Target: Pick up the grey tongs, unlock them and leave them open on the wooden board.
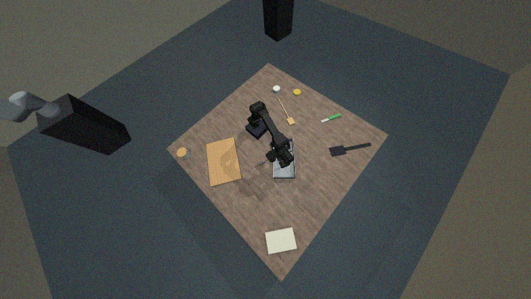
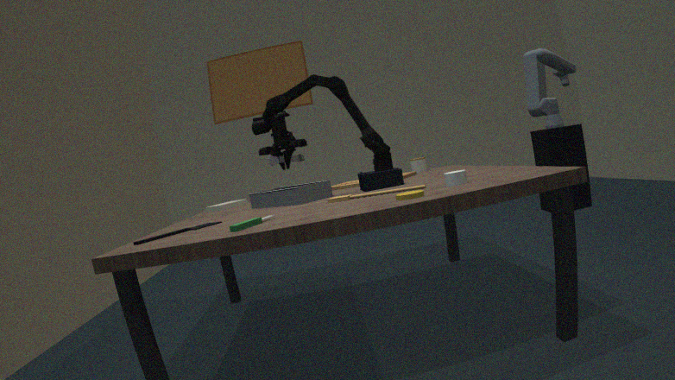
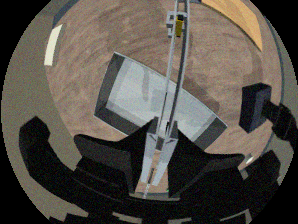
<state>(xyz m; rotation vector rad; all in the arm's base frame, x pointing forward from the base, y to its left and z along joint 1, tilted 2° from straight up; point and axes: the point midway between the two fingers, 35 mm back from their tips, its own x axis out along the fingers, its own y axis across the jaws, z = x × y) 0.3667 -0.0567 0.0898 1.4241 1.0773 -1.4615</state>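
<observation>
My gripper tip is now 31 cm past the wooden board, 33 cm to the left of it and 12 cm above it. Also, from my gripper tip: roasting tin: 4 cm to the left, 10 cm below; white pad: 39 cm ahead, 34 cm to the right, 11 cm below; black spatula: 27 cm ahead, 47 cm to the left, 12 cm below.
</observation>
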